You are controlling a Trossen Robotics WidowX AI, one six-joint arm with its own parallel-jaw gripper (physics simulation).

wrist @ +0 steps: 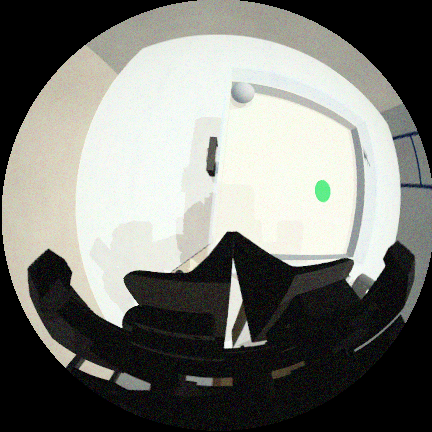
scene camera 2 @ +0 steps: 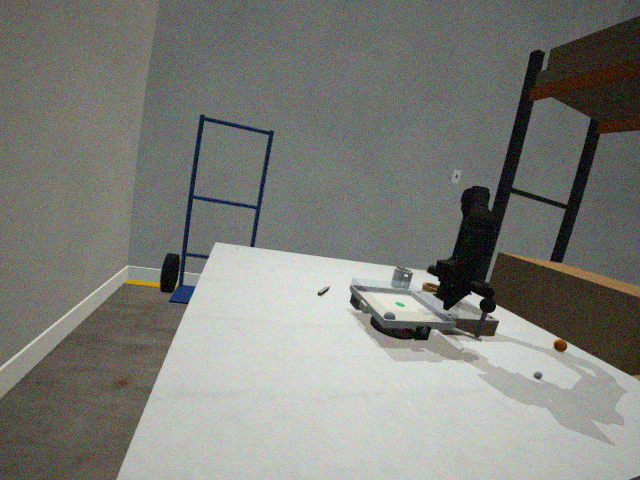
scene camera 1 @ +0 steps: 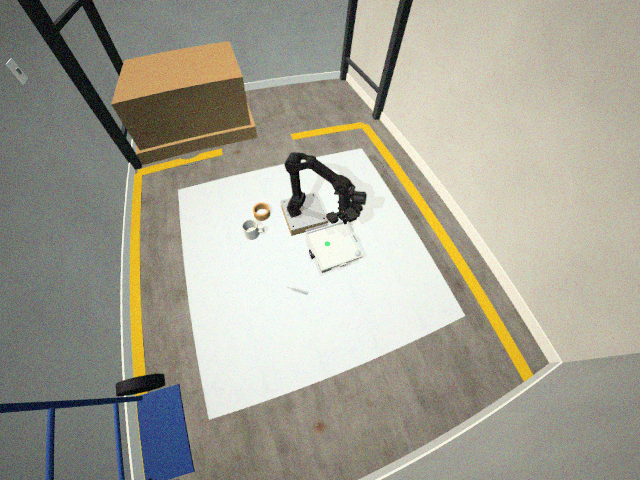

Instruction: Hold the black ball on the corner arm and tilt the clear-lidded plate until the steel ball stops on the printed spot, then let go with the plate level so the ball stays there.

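Note:
The clear-lidded plate (scene camera 1: 356,254) (scene camera 2: 409,326) (wrist: 306,101) lies on the white table top in front of the arm's base and looks slightly tilted. Its green printed spot (scene camera 1: 327,244) (scene camera 2: 400,304) (wrist: 322,190) is near the middle. The steel ball (scene camera 2: 390,315) (wrist: 243,92) rests in a corner of the plate, well away from the spot. The black ball (scene camera 2: 488,305) sits on a corner arm at the plate's edge nearest the base. My gripper (scene camera 1: 345,219) (scene camera 2: 451,304) (wrist: 231,235) is shut with nothing between the fingers, just beside the black ball, over the plate's near edge.
A grey mug (scene camera 1: 250,229) (scene camera 2: 402,277) and a tape roll (scene camera 1: 261,210) stand left of the base. A small grey stick (scene camera 1: 298,290) (scene camera 2: 323,290) lies past the plate. A small grey ball (scene camera 2: 537,375) lies loose on the table. A cardboard box (scene camera 1: 180,95) and a blue hand truck (scene camera 2: 194,200) stand off the table.

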